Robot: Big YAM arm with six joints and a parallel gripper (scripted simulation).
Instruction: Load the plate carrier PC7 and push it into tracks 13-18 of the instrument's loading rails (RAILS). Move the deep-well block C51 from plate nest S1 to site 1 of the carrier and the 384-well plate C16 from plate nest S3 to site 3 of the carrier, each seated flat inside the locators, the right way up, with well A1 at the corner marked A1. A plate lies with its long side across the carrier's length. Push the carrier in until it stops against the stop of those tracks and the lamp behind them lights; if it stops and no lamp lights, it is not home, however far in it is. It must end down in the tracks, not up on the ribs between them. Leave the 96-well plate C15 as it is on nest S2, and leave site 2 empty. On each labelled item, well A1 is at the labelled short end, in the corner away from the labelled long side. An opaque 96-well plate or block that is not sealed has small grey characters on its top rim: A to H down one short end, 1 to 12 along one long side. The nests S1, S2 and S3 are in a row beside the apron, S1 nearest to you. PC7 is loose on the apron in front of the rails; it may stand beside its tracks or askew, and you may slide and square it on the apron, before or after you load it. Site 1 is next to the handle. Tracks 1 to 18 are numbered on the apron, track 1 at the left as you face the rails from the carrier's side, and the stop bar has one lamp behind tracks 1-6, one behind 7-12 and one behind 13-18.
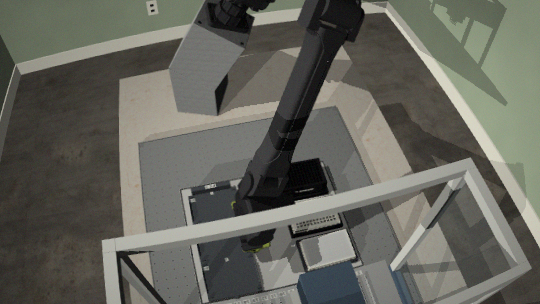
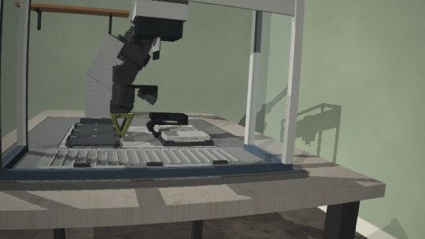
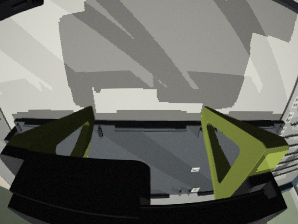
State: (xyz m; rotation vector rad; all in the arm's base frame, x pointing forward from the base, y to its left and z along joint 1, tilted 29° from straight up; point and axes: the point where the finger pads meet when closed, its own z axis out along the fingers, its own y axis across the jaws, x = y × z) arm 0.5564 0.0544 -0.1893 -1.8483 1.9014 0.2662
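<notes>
My gripper is now 9 cm short of the white block, 18 cm to the right of it and 1 cm below it. The rest, counted from my hand: white frame bar: 20 cm ahead, 5 cm to the left, 46 cm above; then nest S1: 13 cm behind, 16 cm to the left, 1 cm below; then dark carrier PC7: 8 cm to the right.
</notes>
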